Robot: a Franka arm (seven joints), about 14 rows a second.
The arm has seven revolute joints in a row. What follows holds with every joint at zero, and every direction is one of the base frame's. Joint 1 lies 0.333 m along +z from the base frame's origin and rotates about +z. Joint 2 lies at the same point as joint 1 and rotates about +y. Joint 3 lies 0.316 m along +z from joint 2 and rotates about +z. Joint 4 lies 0.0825 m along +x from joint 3 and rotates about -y. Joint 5 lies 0.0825 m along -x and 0.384 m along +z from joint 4 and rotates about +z. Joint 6 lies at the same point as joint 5 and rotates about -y. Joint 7 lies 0.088 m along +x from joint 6 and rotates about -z. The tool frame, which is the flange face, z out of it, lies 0.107 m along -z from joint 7; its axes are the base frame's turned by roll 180, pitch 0 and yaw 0 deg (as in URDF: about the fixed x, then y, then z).
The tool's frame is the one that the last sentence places.
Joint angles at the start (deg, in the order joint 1, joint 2, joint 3, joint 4, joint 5, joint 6, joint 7): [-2.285 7.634 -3.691 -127.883 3.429 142.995 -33.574]
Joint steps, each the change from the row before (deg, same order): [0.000 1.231 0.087 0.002 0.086 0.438 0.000]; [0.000 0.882 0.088 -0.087 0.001 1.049 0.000]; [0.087 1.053 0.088 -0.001 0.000 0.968 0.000]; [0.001 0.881 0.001 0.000 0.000 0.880 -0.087]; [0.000 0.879 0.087 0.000 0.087 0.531 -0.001]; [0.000 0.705 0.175 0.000 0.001 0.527 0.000]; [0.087 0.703 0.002 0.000 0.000 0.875 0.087]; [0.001 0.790 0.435 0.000 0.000 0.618 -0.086]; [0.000 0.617 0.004 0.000 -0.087 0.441 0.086]
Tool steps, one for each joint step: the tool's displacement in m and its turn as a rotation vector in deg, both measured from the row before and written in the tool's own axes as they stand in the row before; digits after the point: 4 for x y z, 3 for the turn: [-0.0006 -0.0009 0.0111 0.385 -0.690 0.009]; [0.0003 -0.0004 0.0074 -0.108 0.026 -0.064]; [0.0007 -0.0011 0.0086 -0.017 -0.115 -0.152]; [-0.0001 0.0003 0.0070 -0.081 -0.049 -0.075]; [-0.0003 -0.0008 0.0076 0.177 -0.299 0.003]; [0.0004 -0.0015 0.0060 0.087 -0.161 -0.153]; [0.0005 -0.0004 0.0054 -0.149 0.109 0.009]; [0.0015 -0.0037 0.0067 0.165 -0.118 -0.482]; [-0.0006 -0.0002 0.0052 0.010 -0.201 0.017]
